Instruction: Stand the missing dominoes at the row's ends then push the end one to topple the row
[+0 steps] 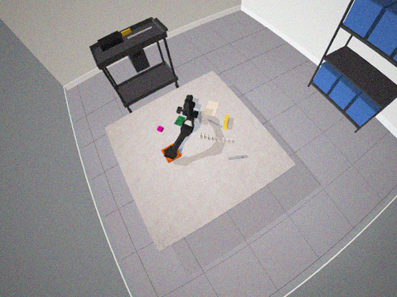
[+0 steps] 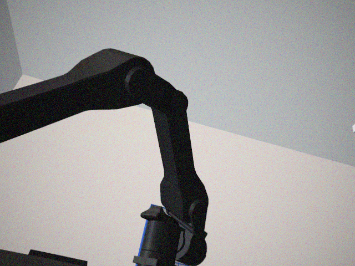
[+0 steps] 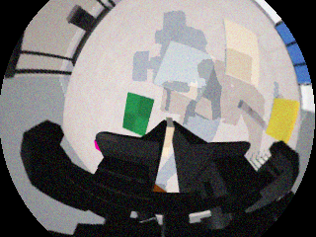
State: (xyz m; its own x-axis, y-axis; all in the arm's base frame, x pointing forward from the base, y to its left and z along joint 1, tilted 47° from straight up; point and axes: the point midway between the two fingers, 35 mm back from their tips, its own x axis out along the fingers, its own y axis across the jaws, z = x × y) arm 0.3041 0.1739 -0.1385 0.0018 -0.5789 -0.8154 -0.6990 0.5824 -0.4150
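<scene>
The green tile is 80 mm below my gripper tip, 70 mm behind it and 50 mm to the left of it. The rest, counted from my gripper tip: yellow block 270 mm ahead, 220 mm to the right, 40 mm below; magenta cube 270 mm behind, 60 mm to the left, 60 mm below; cream sheet 250 mm ahead, 70 mm below, 10 mm to the left.
</scene>
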